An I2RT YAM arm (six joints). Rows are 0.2 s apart.
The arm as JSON. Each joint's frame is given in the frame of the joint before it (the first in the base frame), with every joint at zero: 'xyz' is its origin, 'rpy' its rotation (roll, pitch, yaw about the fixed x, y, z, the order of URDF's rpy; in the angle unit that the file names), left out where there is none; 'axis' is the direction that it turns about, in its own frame. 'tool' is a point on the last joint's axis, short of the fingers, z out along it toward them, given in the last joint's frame.
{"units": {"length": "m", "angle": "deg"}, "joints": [
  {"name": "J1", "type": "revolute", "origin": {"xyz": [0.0, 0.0, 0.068], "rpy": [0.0, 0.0, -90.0]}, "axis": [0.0, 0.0, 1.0]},
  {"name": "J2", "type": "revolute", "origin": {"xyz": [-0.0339, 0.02, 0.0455], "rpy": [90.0, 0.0, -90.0]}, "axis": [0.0, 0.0, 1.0]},
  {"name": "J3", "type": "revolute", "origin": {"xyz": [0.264, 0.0, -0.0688], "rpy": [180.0, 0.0, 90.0]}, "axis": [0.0, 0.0, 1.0]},
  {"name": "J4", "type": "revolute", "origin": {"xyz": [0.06, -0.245, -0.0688], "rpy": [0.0, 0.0, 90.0]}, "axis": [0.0, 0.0, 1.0]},
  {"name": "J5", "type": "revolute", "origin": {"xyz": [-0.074, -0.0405, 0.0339], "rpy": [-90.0, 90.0, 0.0]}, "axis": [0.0, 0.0, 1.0]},
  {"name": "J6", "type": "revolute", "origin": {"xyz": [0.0, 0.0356, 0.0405], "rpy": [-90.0, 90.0, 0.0]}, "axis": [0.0, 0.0, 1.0]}
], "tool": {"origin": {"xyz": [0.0, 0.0, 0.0], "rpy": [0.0, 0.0, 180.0]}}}
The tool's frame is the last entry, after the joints.
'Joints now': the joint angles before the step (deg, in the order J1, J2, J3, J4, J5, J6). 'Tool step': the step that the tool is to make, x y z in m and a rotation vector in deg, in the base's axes. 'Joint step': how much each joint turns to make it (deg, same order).
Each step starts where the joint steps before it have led.
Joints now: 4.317, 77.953, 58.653, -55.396, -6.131, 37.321
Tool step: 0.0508, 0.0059, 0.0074, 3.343, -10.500, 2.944
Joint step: -0.008, 7.254, 6.168, 11.554, -3.413, -1.886
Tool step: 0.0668, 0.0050, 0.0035, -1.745, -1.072, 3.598
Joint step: 0.001, 14.354, 15.731, -1.115, 0.066, -4.087
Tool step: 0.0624, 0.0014, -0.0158, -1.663, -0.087, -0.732
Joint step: -0.304, 14.108, 14.782, -0.760, 1.684, -0.349
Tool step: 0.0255, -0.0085, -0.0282, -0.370, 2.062, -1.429
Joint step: -1.284, 7.230, 4.662, 0.492, 0.287, 0.028
